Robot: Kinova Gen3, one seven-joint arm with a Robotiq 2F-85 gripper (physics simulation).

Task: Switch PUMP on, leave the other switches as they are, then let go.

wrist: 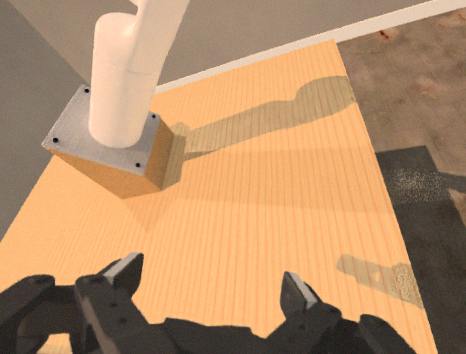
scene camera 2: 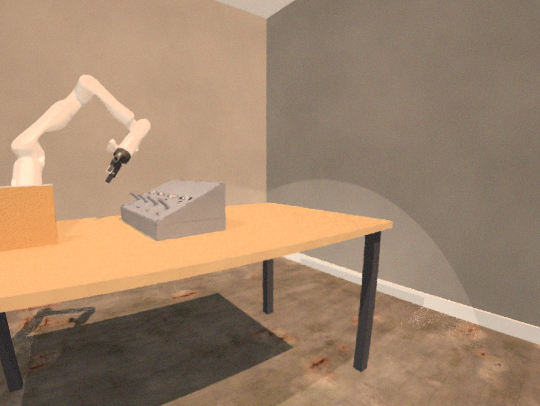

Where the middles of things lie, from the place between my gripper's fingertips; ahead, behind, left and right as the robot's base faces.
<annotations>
My gripper is now 180 mm short of the grey switch box [scene camera 2: 194,207], 230 mm to the left of it and 110 mm above it.
</annotations>
